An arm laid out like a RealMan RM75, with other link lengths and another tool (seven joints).
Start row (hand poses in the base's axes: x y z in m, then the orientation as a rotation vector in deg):
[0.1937 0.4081 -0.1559 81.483 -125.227 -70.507]
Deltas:
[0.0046 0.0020 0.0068 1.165 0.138 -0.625]
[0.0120 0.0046 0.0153 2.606 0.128 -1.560]
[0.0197 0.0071 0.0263 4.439 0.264 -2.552]
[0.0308 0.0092 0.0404 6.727 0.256 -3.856]
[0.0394 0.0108 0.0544 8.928 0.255 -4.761]
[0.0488 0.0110 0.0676 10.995 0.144 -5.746]
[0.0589 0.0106 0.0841 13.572 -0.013 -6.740]
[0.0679 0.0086 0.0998 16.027 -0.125 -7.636]
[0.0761 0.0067 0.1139 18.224 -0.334 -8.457]
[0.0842 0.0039 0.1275 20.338 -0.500 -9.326]
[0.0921 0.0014 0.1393 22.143 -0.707 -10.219]
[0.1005 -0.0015 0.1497 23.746 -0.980 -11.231]
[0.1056 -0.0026 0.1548 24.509 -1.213 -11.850]
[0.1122 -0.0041 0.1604 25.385 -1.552 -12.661]
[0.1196 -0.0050 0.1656 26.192 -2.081 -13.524]
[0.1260 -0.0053 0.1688 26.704 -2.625 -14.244]
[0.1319 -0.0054 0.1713 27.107 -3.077 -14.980]
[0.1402 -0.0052 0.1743 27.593 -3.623 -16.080]
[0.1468 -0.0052 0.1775 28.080 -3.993 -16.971]
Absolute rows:
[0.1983 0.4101 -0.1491 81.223 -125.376 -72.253]
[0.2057 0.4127 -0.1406 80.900 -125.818 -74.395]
[0.2134 0.4152 -0.1296 80.511 -126.061 -77.129]
[0.2245 0.4173 -0.1155 80.088 -126.500 -80.506]
[0.2331 0.4189 -0.1015 79.975 -126.531 -83.656]
[0.2425 0.4191 -0.0883 79.810 -126.724 -86.633]
[0.2526 0.4187 -0.0718 79.813 -126.692 -90.278]
[0.2616 0.4167 -0.0561 79.792 -126.522 -93.768]
[0.2698 0.4148 -0.0420 79.826 -126.414 -96.876]
[0.2779 0.4120 -0.0284 79.713 -126.313 -99.925]
[0.2858 0.4095 -0.0166 -78.490 124.781 101.278]
[0.2942 0.4066 -0.0062 -76.895 123.100 102.024]
[0.2993 0.4055 -0.0011 -75.980 122.314 102.230]
[0.3059 0.4040 0.0045 -74.818 121.423 102.362]
[0.3133 0.4031 0.0097 -73.665 120.572 102.209]
[0.3197 0.4028 0.0129 -72.768 120.024 101.847]
[0.3256 0.4027 0.0154 -71.841 119.637 101.511]
[0.3339 0.4029 0.0184 -70.438 119.230 101.075]
[0.3405 0.4029 0.0216 -69.270 118.803 100.864]

